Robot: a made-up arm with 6 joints. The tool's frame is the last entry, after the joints.
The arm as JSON. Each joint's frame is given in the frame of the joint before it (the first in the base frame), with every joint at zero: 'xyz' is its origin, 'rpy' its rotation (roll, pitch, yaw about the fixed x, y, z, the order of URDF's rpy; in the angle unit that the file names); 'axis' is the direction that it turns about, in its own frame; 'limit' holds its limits. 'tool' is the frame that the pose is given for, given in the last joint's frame.
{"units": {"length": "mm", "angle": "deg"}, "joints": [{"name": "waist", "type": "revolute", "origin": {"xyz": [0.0, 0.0, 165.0], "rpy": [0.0, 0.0, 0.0]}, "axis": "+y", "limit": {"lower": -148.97, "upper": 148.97}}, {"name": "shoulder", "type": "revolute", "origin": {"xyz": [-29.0, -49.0, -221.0], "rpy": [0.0, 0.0, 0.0]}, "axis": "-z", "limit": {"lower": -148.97, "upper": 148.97}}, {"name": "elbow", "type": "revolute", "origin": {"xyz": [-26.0, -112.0, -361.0], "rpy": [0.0, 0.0, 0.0]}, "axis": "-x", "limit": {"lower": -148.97, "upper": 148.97}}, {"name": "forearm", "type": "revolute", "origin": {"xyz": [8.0, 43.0, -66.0], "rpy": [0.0, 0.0, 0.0]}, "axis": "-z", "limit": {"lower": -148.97, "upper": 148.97}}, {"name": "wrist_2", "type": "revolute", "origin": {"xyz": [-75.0, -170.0, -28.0], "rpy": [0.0, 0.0, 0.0]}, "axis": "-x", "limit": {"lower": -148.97, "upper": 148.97}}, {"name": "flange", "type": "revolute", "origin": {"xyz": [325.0, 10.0, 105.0], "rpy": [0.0, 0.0, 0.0]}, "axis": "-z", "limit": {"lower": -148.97, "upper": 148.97}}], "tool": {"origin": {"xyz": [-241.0, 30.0, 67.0], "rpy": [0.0, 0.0, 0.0]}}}
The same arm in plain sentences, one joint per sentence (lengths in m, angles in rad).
The arm has six revolute joints in a row. What follows holds with every joint at zero, and every direction is one of the base frame's. The first joint is mounted 0.1650 m along +z from the base frame's origin and rotates about +y, from -2.6000 to 2.6000 rad. The second joint is mounted 0.0290 m along -x and 0.0490 m along -y and 0.2210 m along -z from the first joint and rotates about -z, from -2.6000 to 2.6000 rad. The third joint is mounted 0.0260 m along -x and 0.1120 m along -y and 0.3610 m along -z from the second joint and rotates about -x, from -2.6000 to 2.6000 rad. The fourth joint is mounted 0.0080 m along +x and 0.0430 m along +y and 0.0660 m along -z from the third joint and rotates about -z, from -2.6000 to 2.6000 rad. The fifth joint is mounted 0.0750 m along -x and 0.1700 m along -y and 0.0280 m along -z from the fourth joint and rotates about -x, from -2.6000 to 2.6000 rad. The sixth joint is mounted 0.3250 m along +x and 0.0100 m along +y and 0.1050 m along +z from the fifth joint and rotates about -z, from -2.6000 to 2.6000 rad. The tool frame, which is the frame that the pose is given for, is mounted 0.2410 m along -x and 0.0300 m along +y and 0.0670 m along +z from the sixth joint; its axes are parallel to the base frame's.
